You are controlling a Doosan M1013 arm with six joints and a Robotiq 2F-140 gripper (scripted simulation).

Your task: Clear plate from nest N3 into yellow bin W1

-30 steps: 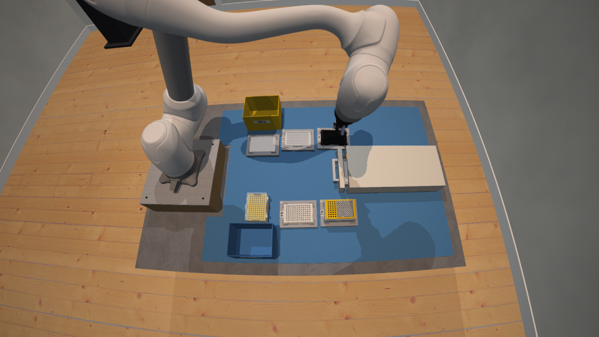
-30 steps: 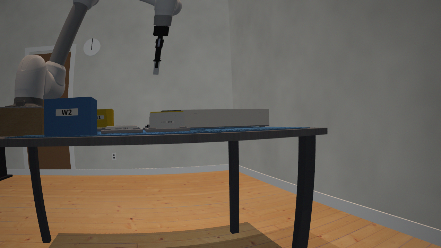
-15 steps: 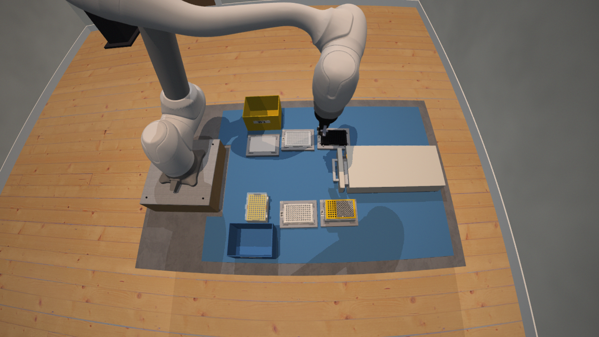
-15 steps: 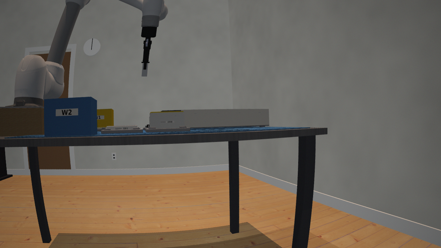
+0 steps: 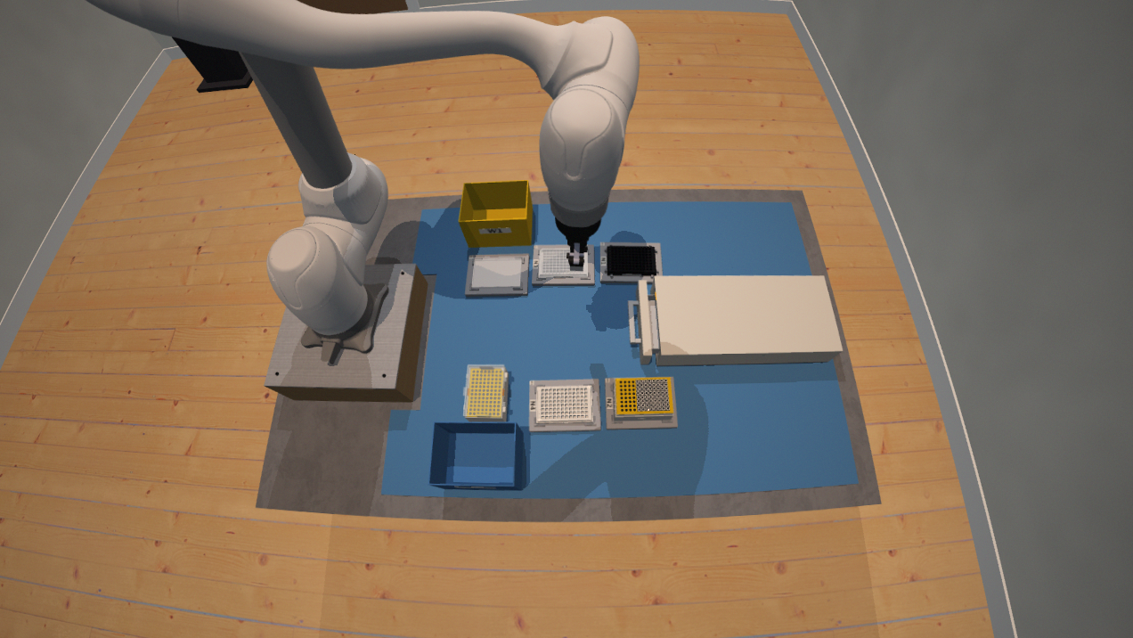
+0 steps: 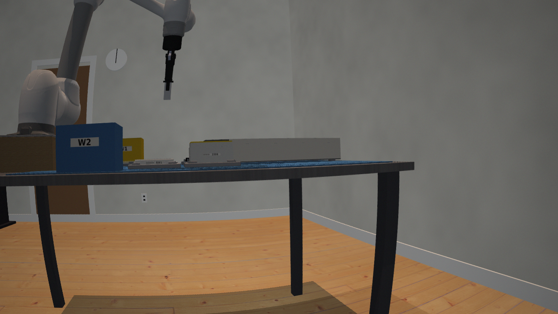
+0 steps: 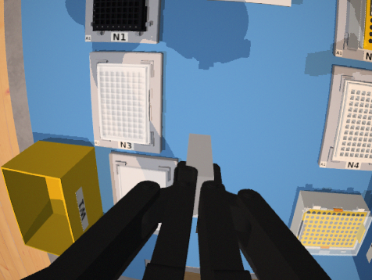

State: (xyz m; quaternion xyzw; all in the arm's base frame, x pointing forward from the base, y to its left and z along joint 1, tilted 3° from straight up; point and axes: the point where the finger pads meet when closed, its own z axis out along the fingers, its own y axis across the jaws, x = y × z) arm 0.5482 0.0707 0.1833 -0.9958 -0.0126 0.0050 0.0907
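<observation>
Right now the nest is 27 cm below my hand, 15 cm to the left of it and 5 cm behind it. From my hand the other things lie so: black plate 26 cm below, 17 cm to the left, 13 cm ahead; yellow-black rack 22 cm below, 21 cm to the right, 15 cm ahead; white plate 26 cm below, 22 cm to the right, 2 cm behind.
</observation>
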